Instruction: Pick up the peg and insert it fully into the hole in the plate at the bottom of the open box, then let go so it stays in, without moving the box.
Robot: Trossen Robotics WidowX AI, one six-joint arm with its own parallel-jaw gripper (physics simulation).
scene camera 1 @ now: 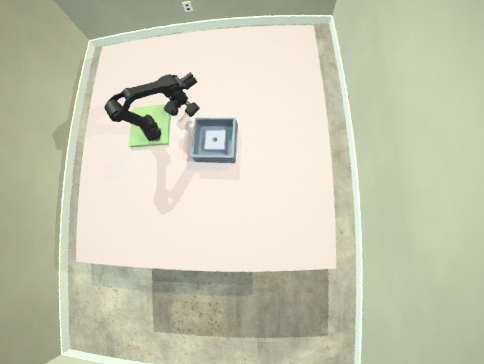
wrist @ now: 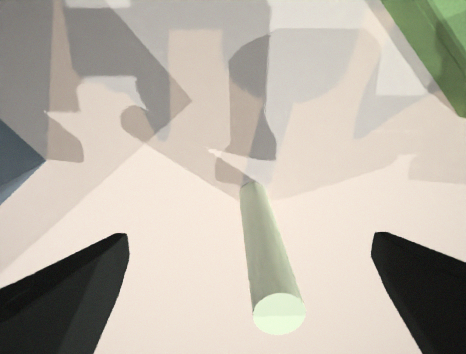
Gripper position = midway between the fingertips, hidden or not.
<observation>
I see my gripper point(wrist: 251, 244), a blue-grey box point(scene camera 1: 198, 153) and a pale peg point(wrist: 277, 306).
</observation>
